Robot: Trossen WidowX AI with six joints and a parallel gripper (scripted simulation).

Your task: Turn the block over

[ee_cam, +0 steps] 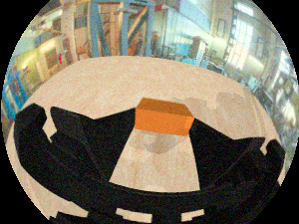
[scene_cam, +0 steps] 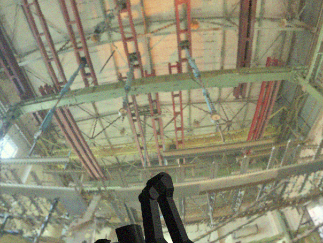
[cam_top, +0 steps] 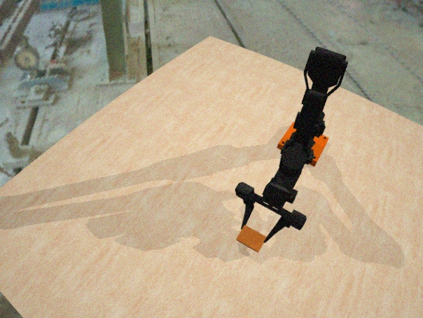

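The orange block is 1 cm below my gripper tip.
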